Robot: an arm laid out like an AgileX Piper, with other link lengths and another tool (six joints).
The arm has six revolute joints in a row. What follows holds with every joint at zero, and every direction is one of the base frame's. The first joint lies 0.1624 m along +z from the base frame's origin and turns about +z. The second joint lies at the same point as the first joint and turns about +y. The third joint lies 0.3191 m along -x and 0.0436 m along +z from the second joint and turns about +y. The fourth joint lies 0.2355 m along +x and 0.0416 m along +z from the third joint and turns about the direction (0.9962, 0, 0.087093). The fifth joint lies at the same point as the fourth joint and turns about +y. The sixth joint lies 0.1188 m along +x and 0.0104 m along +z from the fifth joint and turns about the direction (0.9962, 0, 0.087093). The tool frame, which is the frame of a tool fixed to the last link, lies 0.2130 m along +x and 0.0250 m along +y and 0.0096 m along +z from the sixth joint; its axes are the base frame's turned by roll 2.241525, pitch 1.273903 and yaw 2.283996 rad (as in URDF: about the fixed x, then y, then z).
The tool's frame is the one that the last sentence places.
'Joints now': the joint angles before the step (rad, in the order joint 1, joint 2, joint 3, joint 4, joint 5, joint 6). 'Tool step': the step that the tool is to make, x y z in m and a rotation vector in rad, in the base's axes. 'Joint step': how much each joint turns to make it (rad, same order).
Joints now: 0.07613, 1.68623, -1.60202, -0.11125, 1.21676, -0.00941
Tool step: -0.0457, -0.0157, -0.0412, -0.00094, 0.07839, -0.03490
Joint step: -0.03526, -0.06869, 0.22978, 0.00003, -0.08234, 0.00928
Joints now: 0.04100, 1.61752, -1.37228, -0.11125, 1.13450, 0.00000
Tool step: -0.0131, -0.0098, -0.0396, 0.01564, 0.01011, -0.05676
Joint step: -0.03433, -0.01157, 0.17828, 0.00093, -0.15403, 0.04042
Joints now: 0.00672, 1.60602, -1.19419, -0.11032, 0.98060, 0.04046
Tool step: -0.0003, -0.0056, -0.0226, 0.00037, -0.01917, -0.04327
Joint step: -0.00755, 0.00299, 0.10181, -0.02300, -0.11905, 0.06017
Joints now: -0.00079, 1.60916, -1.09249, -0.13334, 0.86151, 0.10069
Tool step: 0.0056, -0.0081, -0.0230, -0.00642, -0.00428, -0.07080
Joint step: 0.00006, 0.04310, 0.05068, -0.04866, -0.08657, 0.11029
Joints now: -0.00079, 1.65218, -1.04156, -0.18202, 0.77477, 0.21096
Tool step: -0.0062, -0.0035, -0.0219, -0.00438, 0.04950, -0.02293
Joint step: -0.00101, 0.05519, 0.00968, -0.01648, -0.01114, 0.03377
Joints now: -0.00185, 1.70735, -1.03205, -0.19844, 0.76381, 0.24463
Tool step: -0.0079, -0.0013, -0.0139, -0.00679, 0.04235, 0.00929
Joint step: 0.00116, 0.03399, 0.00591, -0.00693, 0.00184, -0.00462
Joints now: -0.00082, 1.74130, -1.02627, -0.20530, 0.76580, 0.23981
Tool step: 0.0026, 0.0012, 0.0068, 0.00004, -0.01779, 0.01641
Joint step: 0.00075, -0.01913, -0.00005, 0.00430, -0.00122, -0.01849
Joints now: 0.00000, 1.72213, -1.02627, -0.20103, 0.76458, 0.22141
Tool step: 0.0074, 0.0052, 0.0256, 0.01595, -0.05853, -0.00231
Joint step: 0.00062, -0.06483, -0.01288, 0.02484, 0.01768, -0.01375
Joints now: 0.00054, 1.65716, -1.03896, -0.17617, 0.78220, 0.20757
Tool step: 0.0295, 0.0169, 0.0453, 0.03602, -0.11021, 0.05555
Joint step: -0.00011, -0.05747, -0.08249, 0.07581, 0.02034, -0.09732
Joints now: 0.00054, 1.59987, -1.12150, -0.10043, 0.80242, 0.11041
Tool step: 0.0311, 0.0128, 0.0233, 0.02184, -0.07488, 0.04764
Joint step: -0.00001, 0.01392, -0.07620, 0.05394, -0.01643, -0.07178
